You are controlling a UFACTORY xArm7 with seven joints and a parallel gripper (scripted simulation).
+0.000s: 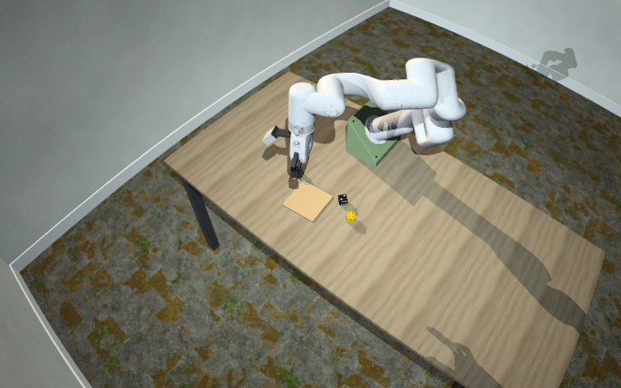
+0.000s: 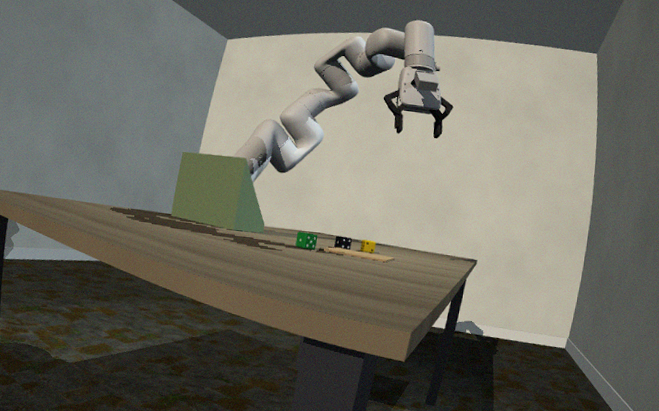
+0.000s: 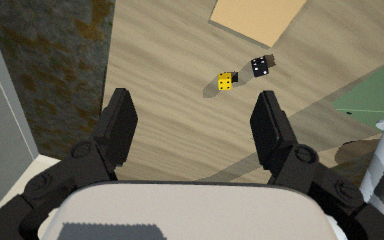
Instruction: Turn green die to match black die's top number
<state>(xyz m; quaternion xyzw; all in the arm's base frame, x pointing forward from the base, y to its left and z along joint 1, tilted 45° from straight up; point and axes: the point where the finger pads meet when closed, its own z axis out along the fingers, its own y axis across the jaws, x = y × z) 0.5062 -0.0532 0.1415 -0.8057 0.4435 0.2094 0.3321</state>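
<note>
Now: the green die 14 cm behind my hand, 17 cm to the right of it and 29 cm below it. From my hand the other things lie so: black die: 17 cm behind, 5 cm to the left, 29 cm below; yellow die: 13 cm behind, 12 cm to the left, 29 cm below; tan mat: 8 cm behind, 5 cm to the right, 30 cm below.
</note>
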